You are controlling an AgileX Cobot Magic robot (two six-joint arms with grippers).
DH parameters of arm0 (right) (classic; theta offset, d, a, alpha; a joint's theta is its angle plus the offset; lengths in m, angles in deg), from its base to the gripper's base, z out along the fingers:
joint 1: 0 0.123 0 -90
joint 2: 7.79 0 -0.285 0
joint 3: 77.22 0 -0.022 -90
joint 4: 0 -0.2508 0 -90
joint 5: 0 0 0.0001 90
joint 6: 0 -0.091 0 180
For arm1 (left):
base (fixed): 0 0 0 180
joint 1: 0 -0.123 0 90
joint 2: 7.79 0 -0.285 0
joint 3: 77.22 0 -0.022 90
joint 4: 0 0.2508 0 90
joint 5: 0 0 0.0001 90
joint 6: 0 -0.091 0 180
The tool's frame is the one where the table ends.
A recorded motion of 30 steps. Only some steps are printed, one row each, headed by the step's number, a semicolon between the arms.
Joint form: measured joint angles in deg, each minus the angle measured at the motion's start. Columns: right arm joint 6, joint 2, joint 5, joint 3, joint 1, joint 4; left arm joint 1, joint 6, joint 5, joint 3, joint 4, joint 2.
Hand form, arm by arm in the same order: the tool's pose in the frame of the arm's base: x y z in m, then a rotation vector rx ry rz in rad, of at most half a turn. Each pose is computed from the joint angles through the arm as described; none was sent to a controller.
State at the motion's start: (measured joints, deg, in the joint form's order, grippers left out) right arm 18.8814 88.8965 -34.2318 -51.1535 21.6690 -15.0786; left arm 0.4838 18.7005 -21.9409 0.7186 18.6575 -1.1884
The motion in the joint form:
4: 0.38 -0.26 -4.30 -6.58 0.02 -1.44; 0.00 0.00 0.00 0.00 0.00 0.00
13: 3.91 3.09 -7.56 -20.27 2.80 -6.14; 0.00 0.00 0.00 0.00 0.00 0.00
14: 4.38 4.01 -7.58 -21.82 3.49 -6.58; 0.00 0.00 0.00 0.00 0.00 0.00
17: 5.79 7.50 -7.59 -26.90 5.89 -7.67; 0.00 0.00 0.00 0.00 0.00 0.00
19: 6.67 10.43 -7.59 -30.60 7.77 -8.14; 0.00 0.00 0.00 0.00 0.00 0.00
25: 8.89 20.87 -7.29 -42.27 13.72 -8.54; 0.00 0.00 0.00 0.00 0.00 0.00
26: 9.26 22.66 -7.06 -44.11 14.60 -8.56; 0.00 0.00 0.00 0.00 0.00 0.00
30: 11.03 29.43 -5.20 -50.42 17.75 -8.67; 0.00 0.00 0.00 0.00 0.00 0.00
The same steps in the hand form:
4: 0.2796 0.1286 0.2364 -0.7024 2.5924 0.3235; 0.0516 0.0105 0.1774 -0.0971 1.8365 0.0883
13: 0.3058 0.1633 0.2850 -0.7773 2.4293 0.4313; 0.0516 0.0105 0.1774 -0.0971 1.8365 0.0883
14: 0.3089 0.1699 0.2876 -0.7950 2.4117 0.4420; 0.0516 0.0105 0.1774 -0.0971 1.8365 0.0883
17: 0.3189 0.1929 0.2926 -0.8572 2.3604 0.4719; 0.0516 0.0105 0.1774 -0.0971 1.8365 0.0883
19: 0.3256 0.2113 0.2930 -0.9063 2.3286 0.4891; 0.0516 0.0105 0.1774 -0.0971 1.8365 0.0883
25: 0.3430 0.2733 0.2802 -1.0596 2.2412 0.5250; 0.0516 0.0105 0.1774 -0.0971 1.8365 0.0883
26: 0.3454 0.2833 0.2764 -1.0813 2.2267 0.5286; 0.0516 0.0105 0.1774 -0.0971 1.8365 0.0883
30: 0.3529 0.3202 0.2575 -1.1557 2.1659 0.5348; 0.0516 0.0105 0.1774 -0.0971 1.8365 0.0883

